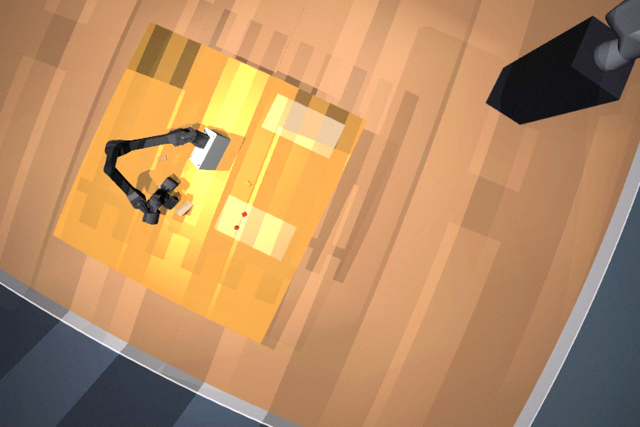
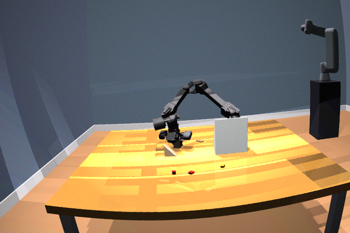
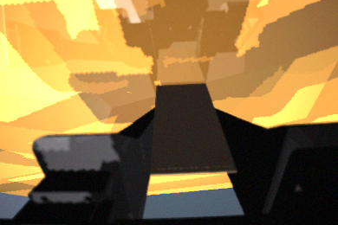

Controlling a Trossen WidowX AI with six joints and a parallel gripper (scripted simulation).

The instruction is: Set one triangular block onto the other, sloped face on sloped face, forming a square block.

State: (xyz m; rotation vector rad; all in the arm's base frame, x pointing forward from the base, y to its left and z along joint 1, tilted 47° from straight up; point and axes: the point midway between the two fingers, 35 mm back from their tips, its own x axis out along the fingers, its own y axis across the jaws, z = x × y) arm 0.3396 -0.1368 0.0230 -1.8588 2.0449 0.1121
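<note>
My gripper tip is 13 cm past the flat dark piece, 10 cm to the left of it and 1 cm above it. The rest, counted from my gripper tip: triangular block 1 cm to the left, 1 cm above; then yellow cube 37 cm to the left, 24 cm behind.
</note>
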